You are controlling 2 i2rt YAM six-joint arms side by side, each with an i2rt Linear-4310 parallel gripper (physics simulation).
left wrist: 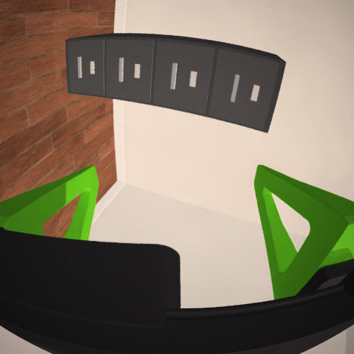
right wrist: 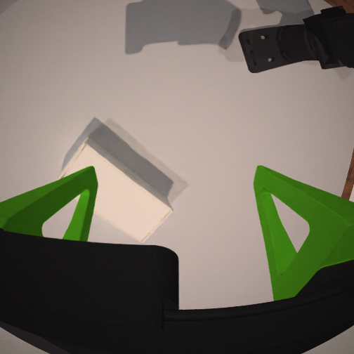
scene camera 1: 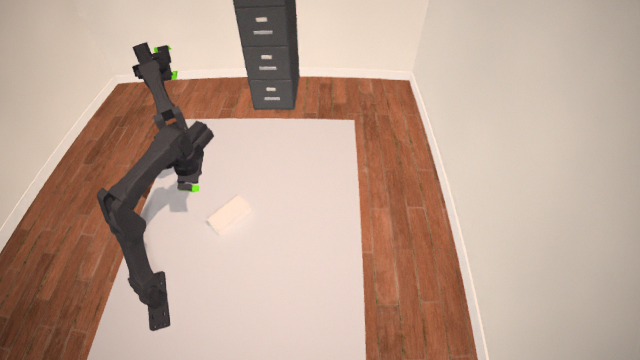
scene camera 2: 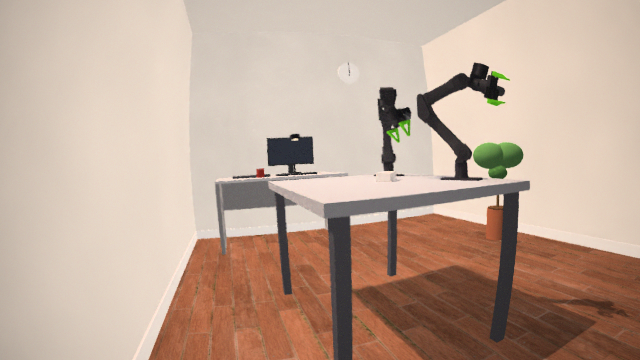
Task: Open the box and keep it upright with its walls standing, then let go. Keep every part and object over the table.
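Seen in the pictures: left gripper, fingertip midpoint: (scene camera 1: 173, 59) (scene camera 2: 507, 91); right gripper, fingertip midpoint: (scene camera 1: 194, 178) (scene camera 2: 403, 139); left arm's base at its link origin: (scene camera 2: 461, 179); right arm's base at its link origin: (scene camera 1: 158, 300).
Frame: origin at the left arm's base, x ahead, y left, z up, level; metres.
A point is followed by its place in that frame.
A small cream-white box (scene camera 1: 229, 215) @[x 0.118, y -0.377, z 0.042 m] (scene camera 2: 385, 176) @[x 0.182, y -0.316, z 0.025 m] (right wrist: 127, 195) sits flat and closed on the white table (scene camera 1: 300, 250) @[x 0.324, y -0.584, z 0.000 m] (scene camera 2: 320, 192) @[x 0.622, y -0.259, z 0.000 m]. Its top is a plain rectangle with its lid down. My right gripper (scene camera 2: 401, 132) @[x 0.047, y -0.292, z 0.200 m] (right wrist: 175, 174) is open and empty, raised above the table beside the box; in the right wrist view its left finger overlaps part of the box. In scene camera 1 one green fingertip of it shows next to the box's upper left. My left gripper (scene camera 1: 173, 62) @[x 0.052, y 0.268, z 0.367 m] (scene camera 2: 500, 89) @[x 0.052, y 0.268, z 0.367 m] (left wrist: 175, 173) is open and empty, high up and pointing away from the box, which does not show in the left wrist view.
A dark filing cabinet (scene camera 1: 270, 62) (left wrist: 180, 75) stands beyond the table's far end. The left arm's base (right wrist: 260, 50) is on the table. A desk with a monitor (scene camera 2: 290, 151) and a red cup (scene camera 2: 260, 172) stands behind. A potted plant (scene camera 2: 495, 222) stands at the right.
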